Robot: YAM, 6 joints.
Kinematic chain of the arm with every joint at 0, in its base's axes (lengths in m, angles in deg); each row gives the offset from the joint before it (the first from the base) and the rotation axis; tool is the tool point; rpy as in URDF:
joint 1: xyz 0 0 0.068 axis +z
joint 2: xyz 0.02 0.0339 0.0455 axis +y
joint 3: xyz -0.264 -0.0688 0 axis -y
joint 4: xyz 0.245 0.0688 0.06 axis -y
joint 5: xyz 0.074 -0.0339 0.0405 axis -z
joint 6: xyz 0.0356 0 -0.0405 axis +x
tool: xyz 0 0 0 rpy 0 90 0
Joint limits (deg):
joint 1: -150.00..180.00
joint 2: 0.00..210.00
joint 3: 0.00..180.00
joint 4: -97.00..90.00
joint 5: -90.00..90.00
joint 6: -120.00..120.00
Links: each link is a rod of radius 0.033 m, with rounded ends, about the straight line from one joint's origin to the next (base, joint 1, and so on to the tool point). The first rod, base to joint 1, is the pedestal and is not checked.
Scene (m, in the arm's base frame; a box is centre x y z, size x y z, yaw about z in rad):
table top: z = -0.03
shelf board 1: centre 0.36 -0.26 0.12 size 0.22 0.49 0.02 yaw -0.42
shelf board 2: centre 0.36 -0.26 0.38 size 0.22 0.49 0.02 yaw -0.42
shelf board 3: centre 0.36 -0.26 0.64 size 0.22 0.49 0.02 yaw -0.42
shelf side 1: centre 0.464 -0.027 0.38 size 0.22 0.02 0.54 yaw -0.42
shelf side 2: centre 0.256 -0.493 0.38 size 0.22 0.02 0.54 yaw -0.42
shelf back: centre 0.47 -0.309 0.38 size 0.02 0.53 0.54 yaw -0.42
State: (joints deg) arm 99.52 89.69 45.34 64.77 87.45 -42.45
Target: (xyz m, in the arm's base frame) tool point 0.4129 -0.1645 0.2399
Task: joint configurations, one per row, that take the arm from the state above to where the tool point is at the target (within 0.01 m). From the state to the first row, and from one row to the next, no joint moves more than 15 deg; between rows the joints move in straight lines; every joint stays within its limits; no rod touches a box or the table.
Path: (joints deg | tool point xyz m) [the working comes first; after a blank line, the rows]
Joints at the target: -17.19 118.97 75.12 59.73 80.28 -42.45
Straight joint move there: touches shelf side 1.

1: 85.71 88.05 42.95 64.93 87.77 -42.45 | 0.0577 0.2939 0.2717
2: 71.91 86.42 40.56 65.09 88.09 -42.45 | 0.1233 0.2629 0.2677
3: 58.10 84.78 38.18 65.24 88.41 -42.45 | 0.1776 0.2180 0.2636
4: 44.29 83.15 35.79 65.40 88.72 -42.45 | 0.2179 0.1629 0.2592
5: 30.49 81.51 33.40 65.56 89.04 -42.45 | 0.2425 0.1015 0.2547
6: 16.68 79.87 31.01 65.72 89.36 -42.45 | 0.2508 0.0380 0.2499
7: 2.87 78.24 28.62 65.88 89.68 -42.45 | 0.2433 -0.0234 0.2450
8: -10.93 76.60 26.24 66.04 90.00 -42.45 | 0.2216 -0.0791 0.2399
9: -12.50 87.19 38.46 64.46 87.57 -42.45 | 0.2720 -0.0967 0.2531
10: -14.06 97.79 50.68 62.88 85.14 -42.45 | 0.3218 -0.1172 0.2573
11: -15.63 108.38 62.90 61.31 82.71 -42.45 | 0.3693 -0.1400 0.2528
12: -17.19 118.97 75.12 59.73 80.28 -42.45 | 0.4129 -0.1645 0.2399

